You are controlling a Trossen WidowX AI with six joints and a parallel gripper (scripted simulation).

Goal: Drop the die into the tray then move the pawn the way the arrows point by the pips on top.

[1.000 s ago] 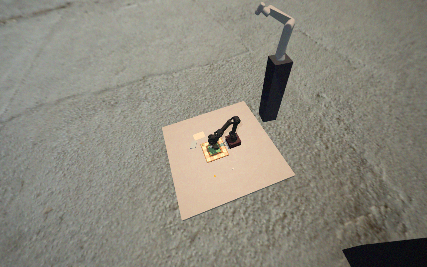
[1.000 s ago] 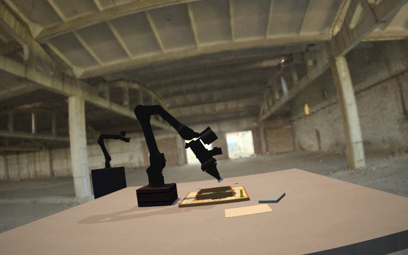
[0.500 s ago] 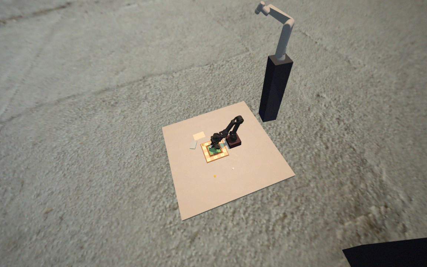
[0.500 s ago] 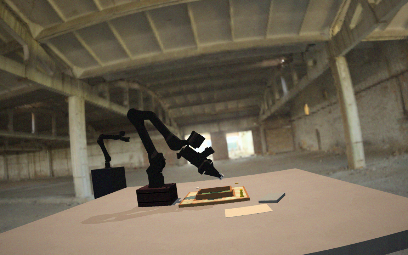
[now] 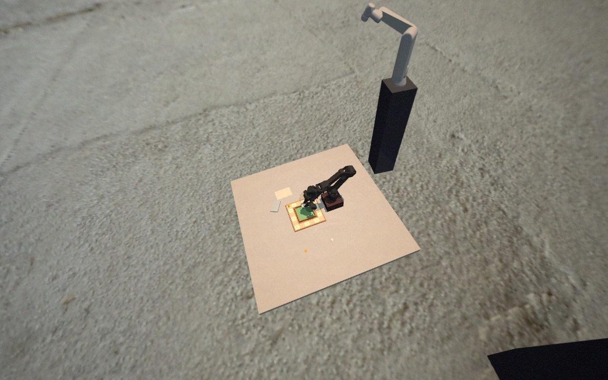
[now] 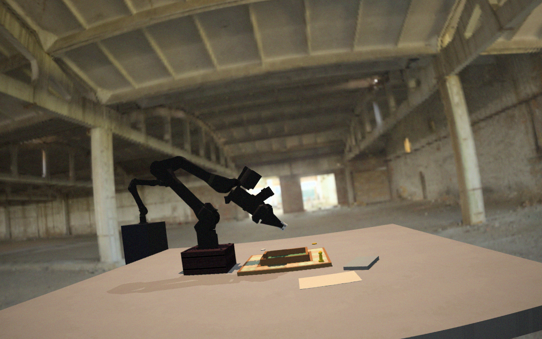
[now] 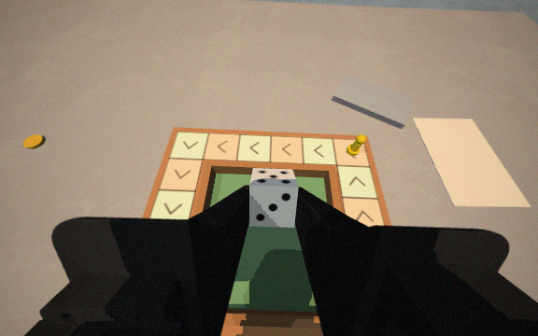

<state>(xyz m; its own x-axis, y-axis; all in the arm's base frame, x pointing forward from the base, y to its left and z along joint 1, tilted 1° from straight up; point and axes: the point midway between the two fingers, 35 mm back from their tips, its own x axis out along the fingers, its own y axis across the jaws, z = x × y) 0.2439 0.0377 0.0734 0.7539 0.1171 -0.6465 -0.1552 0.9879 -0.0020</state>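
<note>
The white die lies right at my gripper tip. Also, from my gripper tip: yellow pawn 130 mm ahead, 100 mm to the right, 100 mm below; then grey slab 250 mm ahead, 140 mm to the right, 120 mm below; then green tray 120 mm below.
</note>
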